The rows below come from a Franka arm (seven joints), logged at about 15 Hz.
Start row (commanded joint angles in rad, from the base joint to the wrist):
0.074 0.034 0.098 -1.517 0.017 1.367 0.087
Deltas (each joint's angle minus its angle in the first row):
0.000 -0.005 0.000 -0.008 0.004 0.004 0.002
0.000 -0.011 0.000 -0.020 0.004 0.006 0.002
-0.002 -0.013 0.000 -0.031 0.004 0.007 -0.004
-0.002 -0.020 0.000 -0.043 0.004 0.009 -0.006
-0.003 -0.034 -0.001 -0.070 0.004 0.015 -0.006
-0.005 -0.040 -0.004 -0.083 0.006 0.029 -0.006
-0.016 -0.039 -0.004 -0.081 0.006 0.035 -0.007
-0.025 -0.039 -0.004 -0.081 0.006 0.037 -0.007
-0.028 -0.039 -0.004 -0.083 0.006 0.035 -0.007
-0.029 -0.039 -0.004 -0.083 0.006 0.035 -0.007
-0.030 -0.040 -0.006 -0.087 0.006 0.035 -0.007
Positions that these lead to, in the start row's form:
0.074 0.029 0.098 -1.525 0.021 1.371 0.089
0.074 0.023 0.098 -1.537 0.021 1.373 0.089
0.072 0.021 0.098 -1.548 0.021 1.374 0.083
0.072 0.014 0.098 -1.560 0.021 1.376 0.081
0.071 0.000 0.097 -1.587 0.021 1.382 0.081
0.069 -0.006 0.094 -1.600 0.023 1.396 0.081
0.058 -0.005 0.094 -1.598 0.023 1.402 0.080
0.049 -0.005 0.094 -1.598 0.023 1.404 0.080
0.046 -0.005 0.094 -1.600 0.023 1.402 0.080
0.045 -0.005 0.094 -1.600 0.023 1.402 0.080
0.044 -0.006 0.092 -1.604 0.023 1.402 0.080

